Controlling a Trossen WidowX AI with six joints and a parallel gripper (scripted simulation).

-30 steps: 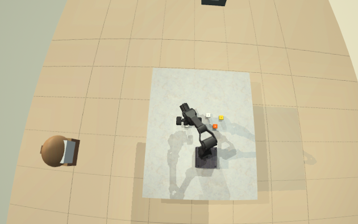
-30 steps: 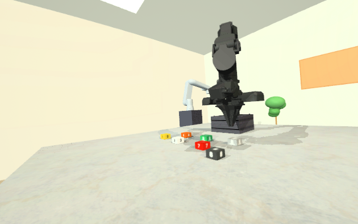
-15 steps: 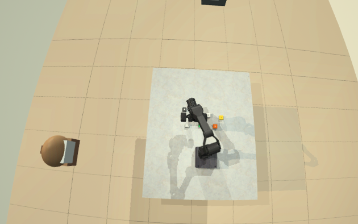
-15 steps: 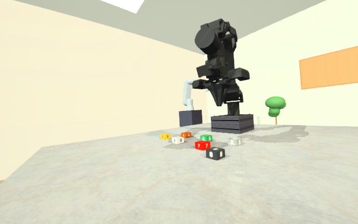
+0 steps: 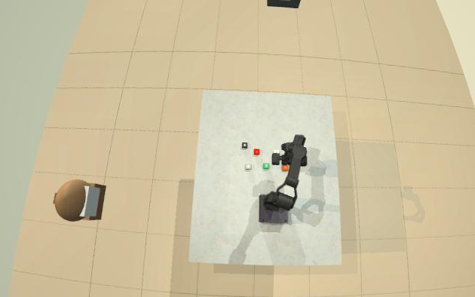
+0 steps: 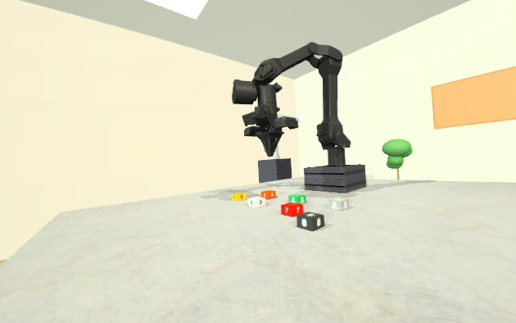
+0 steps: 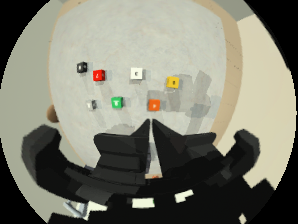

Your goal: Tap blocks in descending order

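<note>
Now: gripper tip 12 cm above the orange block, 2 cm to the left of it and 1 cm past it. From my gripper tip the other things lie so: white block: 12 cm below, 9 cm ahead, 2 cm to the left; yellow block: 12 cm below, 8 cm to the right, 6 cm ahead; green block: 12 cm below, 10 cm to the left, 1 cm ahead.
</note>
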